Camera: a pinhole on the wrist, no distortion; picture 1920 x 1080 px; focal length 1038.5 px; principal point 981.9 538.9 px. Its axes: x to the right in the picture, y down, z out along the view. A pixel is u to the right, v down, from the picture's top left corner.
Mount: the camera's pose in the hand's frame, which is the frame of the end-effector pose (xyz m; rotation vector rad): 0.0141 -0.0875 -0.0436 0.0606 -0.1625 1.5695
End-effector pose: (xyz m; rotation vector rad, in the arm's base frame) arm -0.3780 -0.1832 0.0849 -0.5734 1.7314 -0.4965
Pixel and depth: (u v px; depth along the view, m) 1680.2 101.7 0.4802
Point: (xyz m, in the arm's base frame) 0.0447 -0.1802 -0.2631
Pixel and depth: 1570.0 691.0 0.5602
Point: 0.1606 -0.0172 -0.0458
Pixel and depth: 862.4 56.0 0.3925
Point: -0.0487 -0.4466 -0.0105
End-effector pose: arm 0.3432 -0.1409 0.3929 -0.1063 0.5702 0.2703
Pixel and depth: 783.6 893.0 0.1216
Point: 0.3874 -0.2588 0.4742
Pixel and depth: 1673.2 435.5 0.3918
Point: 0.5302 0.0418 0.6965
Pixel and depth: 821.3 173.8 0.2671
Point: 0.5777 -0.2420 0.5321
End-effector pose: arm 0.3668 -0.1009 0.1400 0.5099 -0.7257 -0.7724
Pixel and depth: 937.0 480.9 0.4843
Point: -0.0292 -0.2834 0.3109
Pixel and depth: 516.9 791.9 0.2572
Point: 0.0881 -0.2272 0.0838
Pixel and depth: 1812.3 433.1 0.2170
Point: 0.2544 -0.1136 0.3109
